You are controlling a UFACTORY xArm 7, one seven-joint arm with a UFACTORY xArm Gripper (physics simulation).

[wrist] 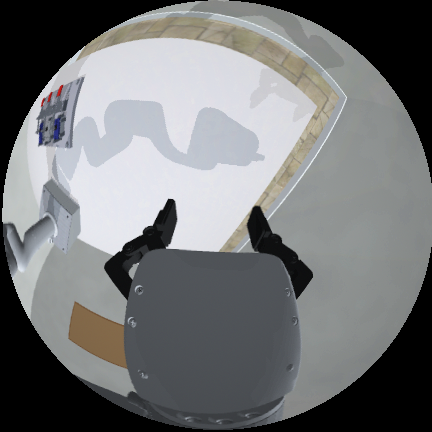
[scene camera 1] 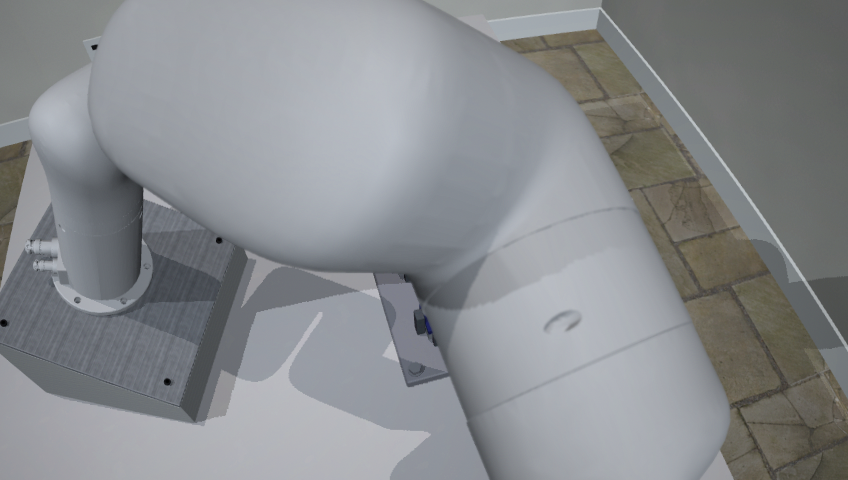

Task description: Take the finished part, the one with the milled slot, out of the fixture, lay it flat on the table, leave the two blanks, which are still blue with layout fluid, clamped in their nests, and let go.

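Places are measured from the arm's base along level axes (x ahead, y left, z up), in centimetres.
Pixels of known places: gripper, fingertip midpoint: (wrist: 213,211); arm's base at its link origin: (wrist: 50,223) (scene camera 1: 102,268).
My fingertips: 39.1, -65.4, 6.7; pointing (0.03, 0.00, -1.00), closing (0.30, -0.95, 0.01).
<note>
Ahead of a thing's pixels: the offset from my fingertips to its top centre, as dx, dy, dz. Level surfaces: height alone.
The fixture plate @[+5.6, +64.5, -17.0] (scene camera 1: 401,315) (wrist: 73,112) lies on the table @[dz -18.5] (scene camera 1: 285,440) (wrist: 200,75); the arm hides most of it in the scene view. In the wrist view it is small, at the upper left, with a blue blank (wrist: 57,128) nearer its right side and another blue blank (wrist: 41,133) at its left. Grey shapes lie between them; the finished part and its slot cannot be made out. A sliver of blue @[+1.6, +53.4, -14.4] (scene camera 1: 428,324) shows beside the arm in the scene view. My gripper (wrist: 213,211) is open and empty, far from the fixture; it does not show in the scene view.
My arm (scene camera 1: 357,148) spans the scene view. Red clamp handles (wrist: 60,91) stand at the fixture's far end in the wrist view. The arm's pedestal (scene camera 1: 178,350) (wrist: 68,212) stands near the fixture. Tiled floor (scene camera 1: 714,339) and walls lie beyond the table edge.
</note>
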